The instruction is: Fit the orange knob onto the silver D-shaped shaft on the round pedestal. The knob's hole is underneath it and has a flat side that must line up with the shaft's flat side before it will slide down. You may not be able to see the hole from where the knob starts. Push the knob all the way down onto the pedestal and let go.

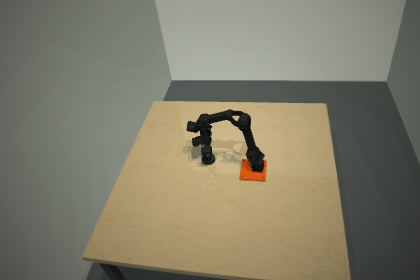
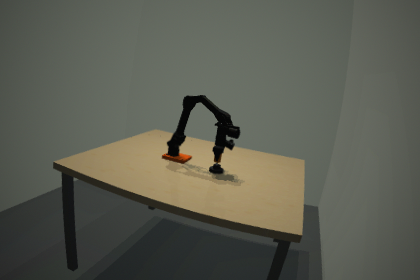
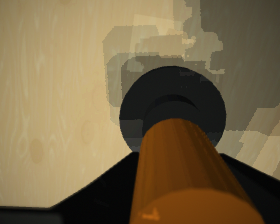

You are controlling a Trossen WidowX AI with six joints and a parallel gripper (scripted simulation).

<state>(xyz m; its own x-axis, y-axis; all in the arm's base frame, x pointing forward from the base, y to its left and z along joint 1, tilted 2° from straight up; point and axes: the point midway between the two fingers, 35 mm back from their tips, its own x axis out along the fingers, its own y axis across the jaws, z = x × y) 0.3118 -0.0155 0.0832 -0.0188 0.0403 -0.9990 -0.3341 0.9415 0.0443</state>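
Right now my gripper tip is 4 cm above the round dark pedestal. Round my gripper tip: orange knob: 3 cm above.
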